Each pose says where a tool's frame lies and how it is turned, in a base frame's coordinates. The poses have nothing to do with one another.
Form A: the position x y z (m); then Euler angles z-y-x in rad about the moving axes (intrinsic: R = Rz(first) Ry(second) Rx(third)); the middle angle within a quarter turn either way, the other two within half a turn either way.
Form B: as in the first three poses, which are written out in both.
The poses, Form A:
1: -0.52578, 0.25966, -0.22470, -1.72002, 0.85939, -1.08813
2: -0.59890, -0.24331, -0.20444, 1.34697, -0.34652, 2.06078
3: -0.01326, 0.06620, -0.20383, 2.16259, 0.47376, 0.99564
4: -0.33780, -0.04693, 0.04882, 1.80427, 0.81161, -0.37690
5: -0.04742, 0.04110, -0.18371, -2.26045, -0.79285, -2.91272
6: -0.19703, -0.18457, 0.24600, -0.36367, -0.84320, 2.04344
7: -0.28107, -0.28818, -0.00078, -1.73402, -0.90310, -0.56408
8: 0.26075, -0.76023, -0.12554, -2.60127, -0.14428, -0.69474
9: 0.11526, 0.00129, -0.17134, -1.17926, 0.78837, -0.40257
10: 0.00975, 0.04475, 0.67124, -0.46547, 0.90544, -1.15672
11: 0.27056, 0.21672, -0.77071, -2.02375, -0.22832, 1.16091
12: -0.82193, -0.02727, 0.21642, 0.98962, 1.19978, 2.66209
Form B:
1: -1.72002, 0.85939, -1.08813, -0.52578, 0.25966, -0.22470
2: 1.34697, -0.34652, 2.06078, -0.59890, -0.24331, -0.20444
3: 2.16259, 0.47376, 0.99564, -0.01326, 0.06620, -0.20383
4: 1.80427, 0.81161, -0.37690, -0.33780, -0.04693, 0.04882
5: -2.26045, -0.79285, -2.91272, -0.04742, 0.04110, -0.18371
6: -0.36367, -0.84320, 2.04344, -0.19703, -0.18457, 0.24600
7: -1.73402, -0.90310, -0.56408, -0.28107, -0.28818, -0.00078
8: -2.60127, -0.14428, -0.69474, 0.26075, -0.76023, -0.12554
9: -1.17926, 0.78837, -0.40257, 0.11526, 0.00129, -0.17134
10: -0.46547, 0.90544, -1.15672, 0.00975, 0.04475, 0.67124
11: -2.02375, -0.22832, 1.16091, 0.27056, 0.21672, -0.77071
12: 0.98962, 1.19978, 2.66209, -0.82193, -0.02727, 0.21642
